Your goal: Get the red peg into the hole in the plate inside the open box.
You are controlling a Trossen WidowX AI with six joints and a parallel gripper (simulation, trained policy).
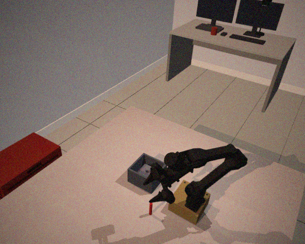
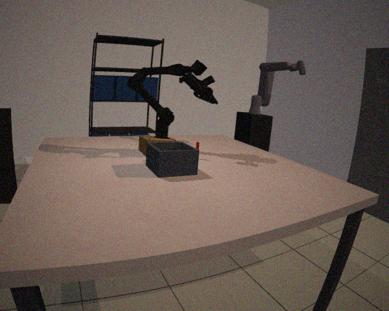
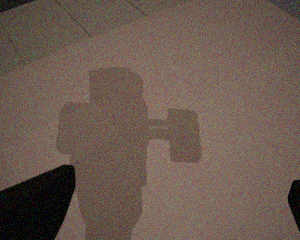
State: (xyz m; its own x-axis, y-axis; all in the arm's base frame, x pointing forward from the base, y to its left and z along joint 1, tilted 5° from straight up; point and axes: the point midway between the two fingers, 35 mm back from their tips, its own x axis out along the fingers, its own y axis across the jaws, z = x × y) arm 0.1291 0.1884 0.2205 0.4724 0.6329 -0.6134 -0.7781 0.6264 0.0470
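My gripper tip is 30 mm short of the red peg, 90 mm to the left of it and 230 mm above it. Round my gripper tip: box: 180 mm ahead, 280 mm to the right, 240 mm below; then grey plate: 180 mm ahead, 280 mm to the right, 220 mm below.
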